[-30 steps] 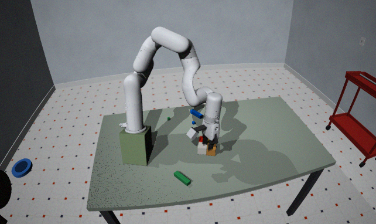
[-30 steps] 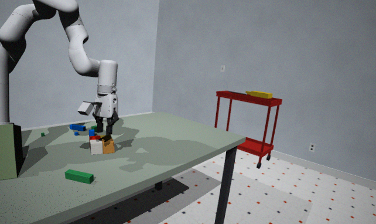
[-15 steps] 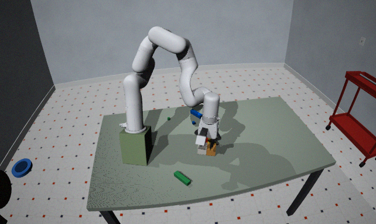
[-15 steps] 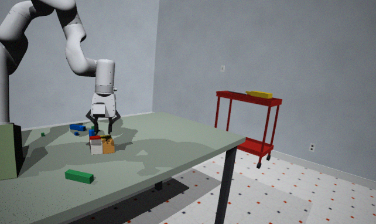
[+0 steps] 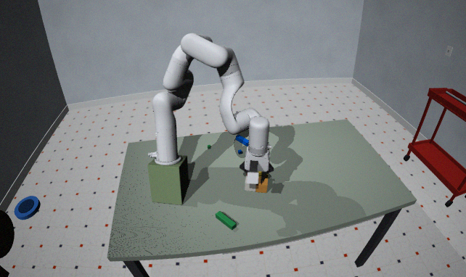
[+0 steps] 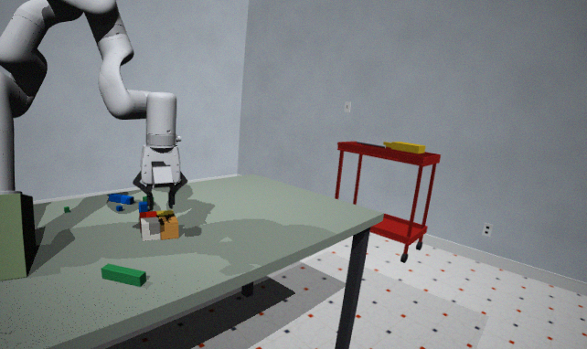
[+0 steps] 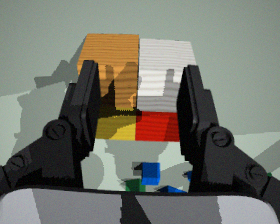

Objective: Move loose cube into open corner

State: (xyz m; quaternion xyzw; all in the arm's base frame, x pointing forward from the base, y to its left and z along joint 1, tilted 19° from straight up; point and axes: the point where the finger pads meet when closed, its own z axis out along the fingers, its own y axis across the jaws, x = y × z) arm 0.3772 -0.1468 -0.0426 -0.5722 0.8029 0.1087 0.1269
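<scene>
Now: the orange cube 100 mm below my hand, 50 mm to the left of it and 40 mm ahead of it. Also, from my hand: long green block (150 mm behind, 120 mm to the right, 120 mm below).
</scene>
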